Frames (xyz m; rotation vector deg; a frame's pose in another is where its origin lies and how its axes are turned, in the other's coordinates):
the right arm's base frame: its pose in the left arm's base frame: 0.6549 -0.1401 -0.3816 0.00 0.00 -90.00
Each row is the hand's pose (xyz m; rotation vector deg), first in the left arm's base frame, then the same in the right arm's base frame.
Working: the left arm's base frame: its pose in the right arm's base frame: -0.1401 -0.6549 0.3816 0.00 0.00 90.00

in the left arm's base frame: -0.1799 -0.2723 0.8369 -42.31 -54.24 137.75
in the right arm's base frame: 0.1322 -0.8348 1.2185 -7.54 61.01 -109.53
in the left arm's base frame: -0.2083 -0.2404 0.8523 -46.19 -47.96 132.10
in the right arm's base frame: 0.1003 -0.8632 1.2339 -1.17 62.36 -115.65
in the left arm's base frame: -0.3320 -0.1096 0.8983 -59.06 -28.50 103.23
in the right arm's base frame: -0.0305 -0.9869 1.2799 25.04 71.73 -139.76
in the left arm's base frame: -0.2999 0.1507 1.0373 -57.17 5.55 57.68
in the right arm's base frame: -0.2908 -0.9548 1.4189 -56.62 -46.60 137.50
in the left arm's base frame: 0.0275 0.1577 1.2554 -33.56 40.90 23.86
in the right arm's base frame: -0.2978 -0.6274 1.6370 -61.59 6.07 106.27
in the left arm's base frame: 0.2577 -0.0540 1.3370 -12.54 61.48 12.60
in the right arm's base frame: -0.0861 -0.3972 1.7186 -59.38 39.26 92.27
